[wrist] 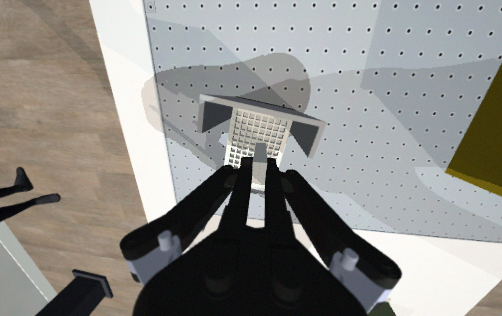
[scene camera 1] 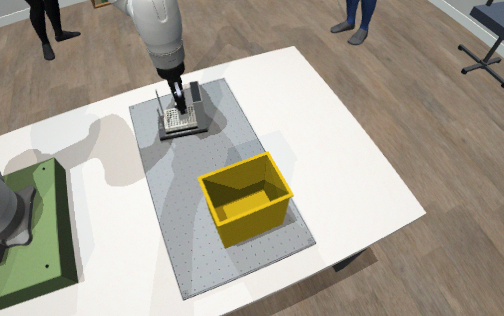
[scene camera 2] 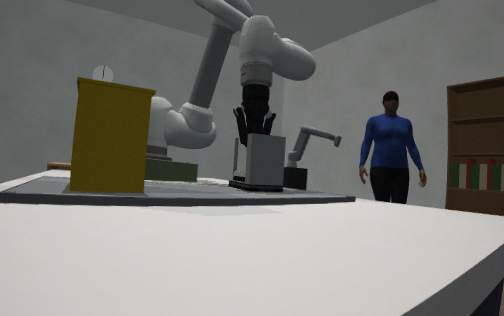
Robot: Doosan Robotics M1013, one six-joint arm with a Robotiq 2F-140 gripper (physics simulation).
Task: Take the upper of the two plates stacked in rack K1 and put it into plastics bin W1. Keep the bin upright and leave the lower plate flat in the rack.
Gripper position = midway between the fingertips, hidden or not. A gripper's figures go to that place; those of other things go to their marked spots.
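My gripper (wrist: 260,152), 22 cm from the lens. White gridded plate (wrist: 247,128), 22 cm from the lens.
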